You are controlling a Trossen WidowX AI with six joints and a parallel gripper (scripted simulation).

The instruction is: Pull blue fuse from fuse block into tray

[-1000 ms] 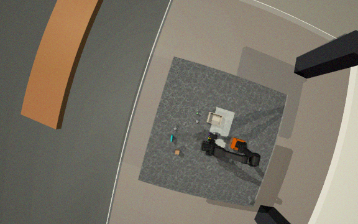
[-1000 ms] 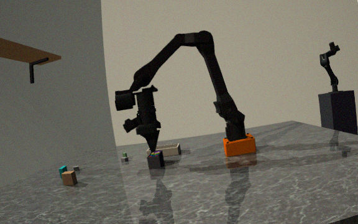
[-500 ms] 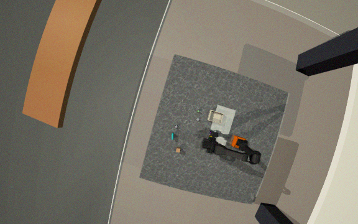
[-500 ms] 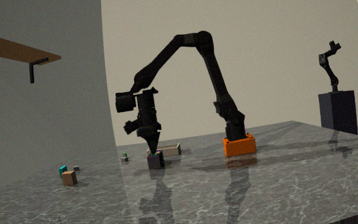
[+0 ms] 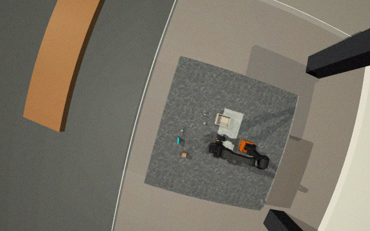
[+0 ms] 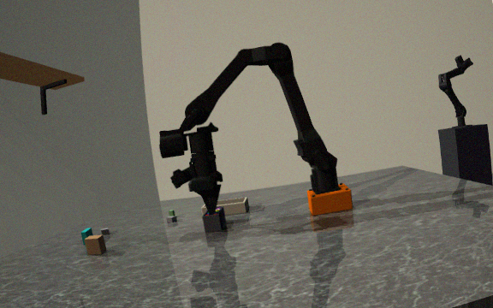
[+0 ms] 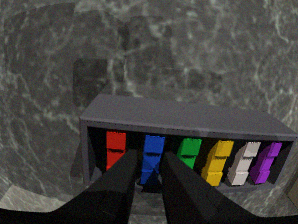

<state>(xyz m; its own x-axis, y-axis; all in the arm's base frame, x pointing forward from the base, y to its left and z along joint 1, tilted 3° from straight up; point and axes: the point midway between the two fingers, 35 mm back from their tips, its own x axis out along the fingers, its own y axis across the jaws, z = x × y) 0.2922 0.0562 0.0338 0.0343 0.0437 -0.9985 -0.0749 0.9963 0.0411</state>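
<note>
Right now the blue fuse is 1 cm below my gripper tip. From my gripper tip the other things lie so: beige tray 23 cm to the right, 3 cm below; red fuse 2 cm to the left, 1 cm below; green fuse 2 cm to the right, 1 cm below.
</note>
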